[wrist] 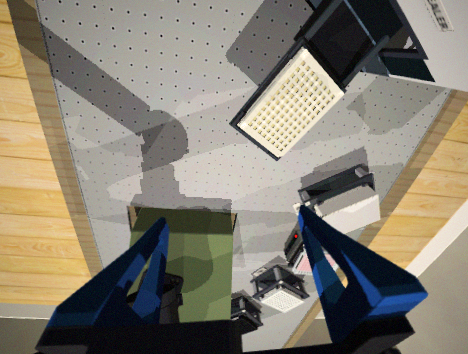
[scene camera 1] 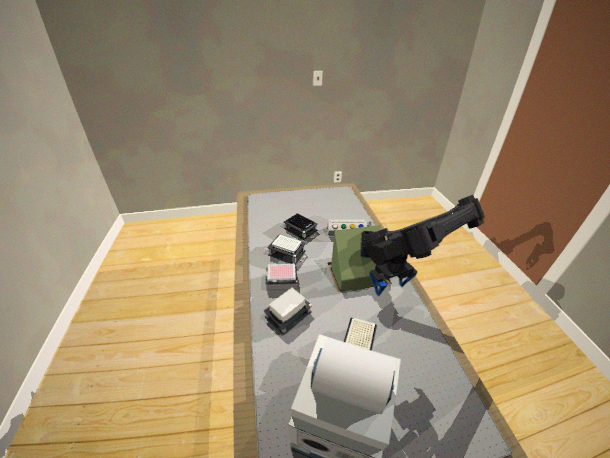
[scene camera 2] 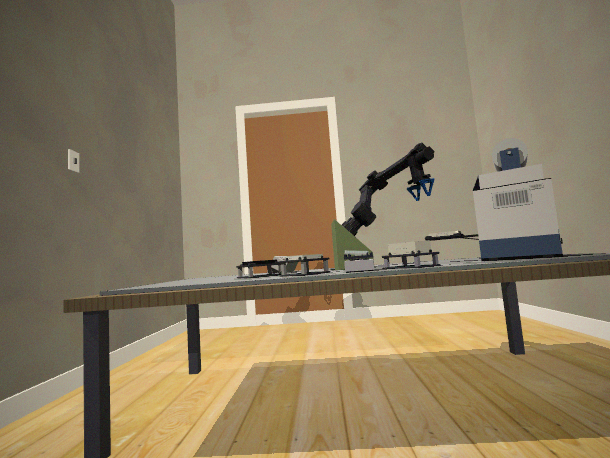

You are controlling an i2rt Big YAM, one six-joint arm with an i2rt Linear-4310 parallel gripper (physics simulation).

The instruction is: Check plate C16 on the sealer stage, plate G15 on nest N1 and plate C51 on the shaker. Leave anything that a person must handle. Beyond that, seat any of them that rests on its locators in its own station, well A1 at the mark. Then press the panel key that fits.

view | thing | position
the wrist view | my gripper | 232, 217
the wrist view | cream well plate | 302, 92
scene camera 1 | my gripper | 389, 290
